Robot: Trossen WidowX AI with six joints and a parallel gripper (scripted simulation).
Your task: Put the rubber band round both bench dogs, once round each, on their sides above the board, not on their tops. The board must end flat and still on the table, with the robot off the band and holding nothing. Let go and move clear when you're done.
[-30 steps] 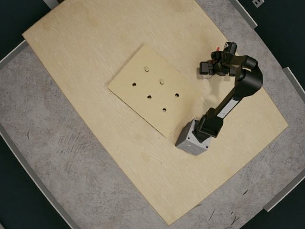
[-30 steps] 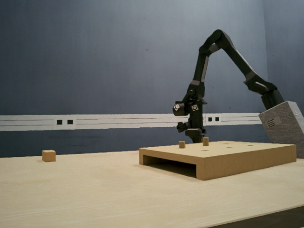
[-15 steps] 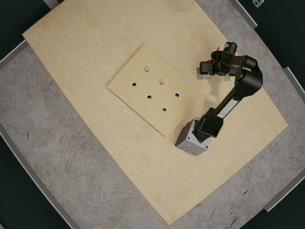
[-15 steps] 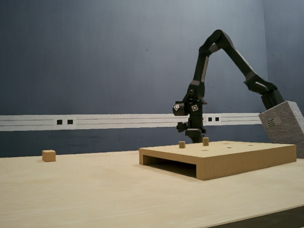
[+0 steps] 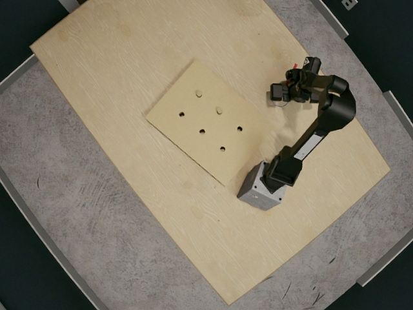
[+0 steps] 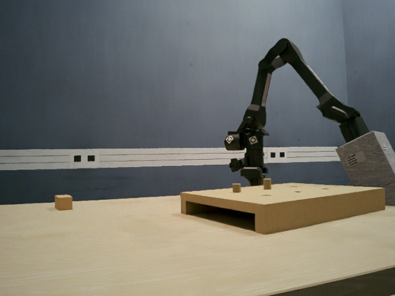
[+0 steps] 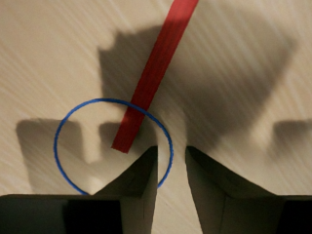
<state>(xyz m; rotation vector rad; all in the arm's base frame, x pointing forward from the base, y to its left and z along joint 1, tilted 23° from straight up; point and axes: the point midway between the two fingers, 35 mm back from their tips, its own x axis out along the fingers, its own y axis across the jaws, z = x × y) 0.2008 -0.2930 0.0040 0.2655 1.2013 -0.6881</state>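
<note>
The red strip lies 6 cm ahead of my hand, 5 cm to the right of it and 3 cm below it. Round my hand: wooden board (10 cm ahead, 31 cm to the left); small wooden cube (60 cm ahead, 1 cm to the right, 2 cm below).
</note>
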